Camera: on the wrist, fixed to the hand. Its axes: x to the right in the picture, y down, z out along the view.
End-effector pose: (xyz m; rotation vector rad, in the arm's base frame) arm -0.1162 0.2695 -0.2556 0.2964 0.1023 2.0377
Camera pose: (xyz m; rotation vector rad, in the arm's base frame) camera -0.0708 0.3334 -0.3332 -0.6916 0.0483 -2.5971
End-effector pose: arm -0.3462 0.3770 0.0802 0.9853 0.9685 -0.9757
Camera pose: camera -0.4328 0.4150 0.0235 1.3714 -0.2210 0.1365
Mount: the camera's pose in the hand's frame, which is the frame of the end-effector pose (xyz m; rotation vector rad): 0.0235 -0.0844 -0.0670 0.2254 -0.2125 1.5238
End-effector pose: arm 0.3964 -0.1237 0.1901 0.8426 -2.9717 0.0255
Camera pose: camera 0.4238 -0.2058 0.2584 1.3641 2.5749 -0.2815
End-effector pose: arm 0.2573 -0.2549 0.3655 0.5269 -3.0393 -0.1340
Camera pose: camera 0.2679 -0.3471 0.4251 1.6812 2.4950 -0.2157
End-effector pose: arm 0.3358 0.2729 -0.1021 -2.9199 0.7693 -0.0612
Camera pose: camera 0.3928 0.3270 -0.0247 -1.4379 2.3648 0.2655
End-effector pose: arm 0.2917 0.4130 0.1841 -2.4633 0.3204 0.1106
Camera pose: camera 0.3361 0.4315 0.2834 -1.4490 1.8651 0.8693
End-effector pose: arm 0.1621 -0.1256 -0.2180 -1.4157 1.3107 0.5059
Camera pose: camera 0.2211 -0.2115 -0.1818 0.0779 1.9984 1.3597
